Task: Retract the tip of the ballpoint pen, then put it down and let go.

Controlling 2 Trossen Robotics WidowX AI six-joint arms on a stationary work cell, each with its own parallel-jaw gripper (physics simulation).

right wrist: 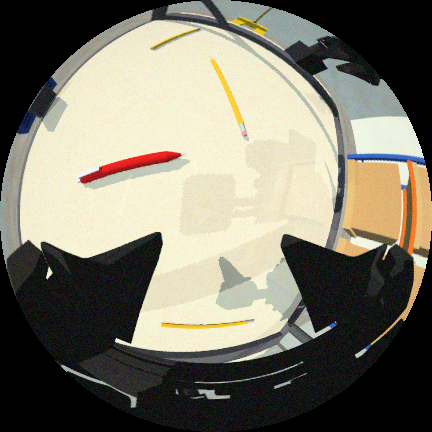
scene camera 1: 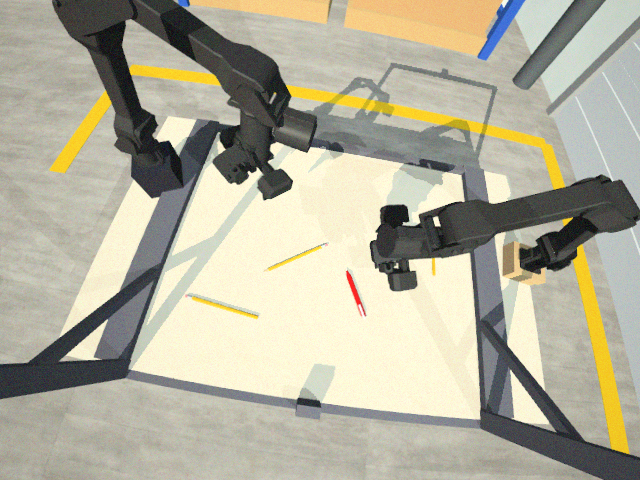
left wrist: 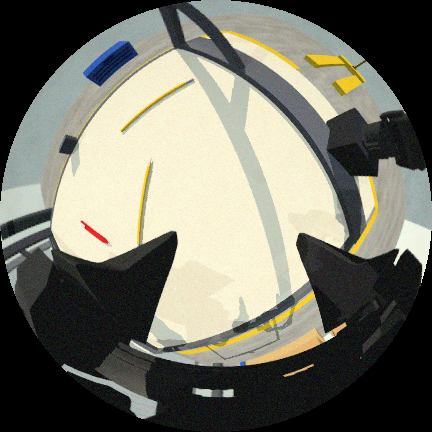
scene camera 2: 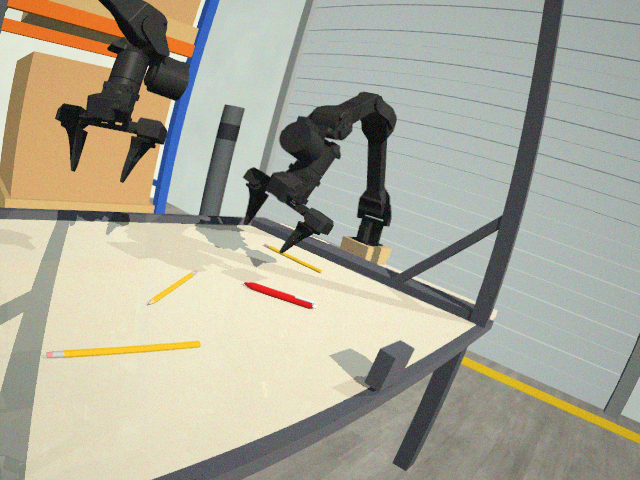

The left gripper is open, with nothing in its grasp. Also in view: the right gripper, a red ballpoint pen, a tan block, a small dark block and a dark frame.
The left gripper shows as well in scene camera 1 and in the left wrist view. The right gripper shows as well in the right wrist view and in scene camera 1.
